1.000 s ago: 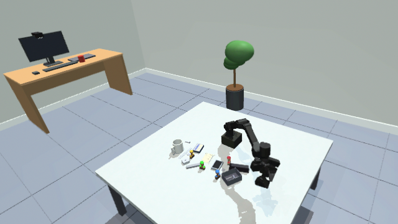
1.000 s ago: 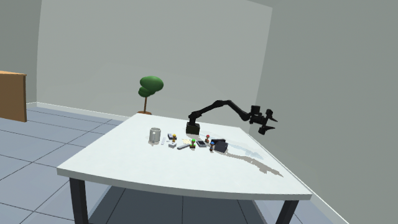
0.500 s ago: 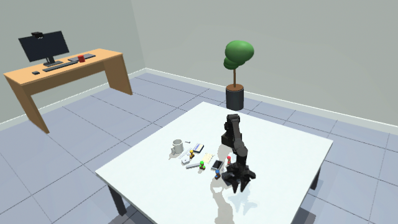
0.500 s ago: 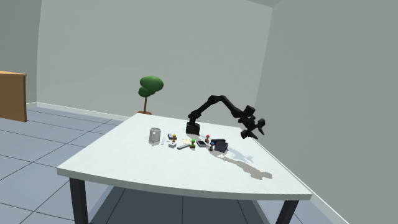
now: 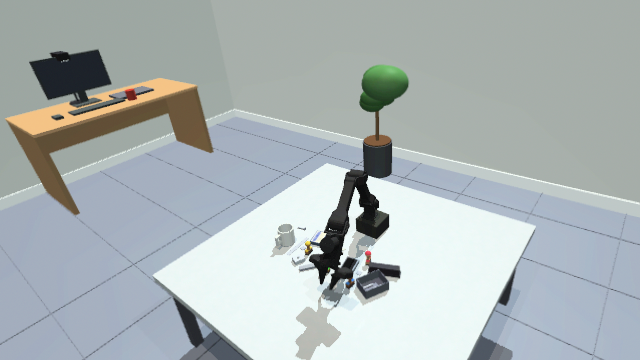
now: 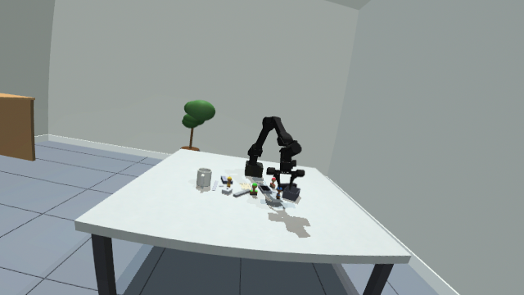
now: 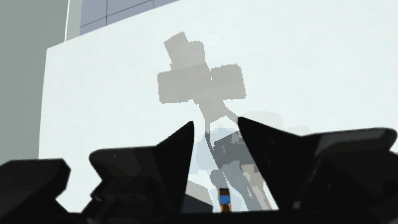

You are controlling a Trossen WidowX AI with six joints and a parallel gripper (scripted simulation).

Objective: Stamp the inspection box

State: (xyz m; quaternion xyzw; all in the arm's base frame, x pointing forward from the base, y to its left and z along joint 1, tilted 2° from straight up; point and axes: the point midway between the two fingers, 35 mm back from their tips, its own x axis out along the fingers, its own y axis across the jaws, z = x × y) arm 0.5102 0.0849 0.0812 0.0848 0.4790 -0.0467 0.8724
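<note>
Now: gripper tip 24 cm past the ink pad, 4 cm to the left of it and 10 cm above it. The rest, counted from my gripper tip: dark box 18 cm behind, 11 cm to the left, 10 cm below; grey bar 16 cm behind, 18 cm to the right, 10 cm below; blue-knobbed stamp 14 cm behind, 2 cm to the left, 9 cm below.
</note>
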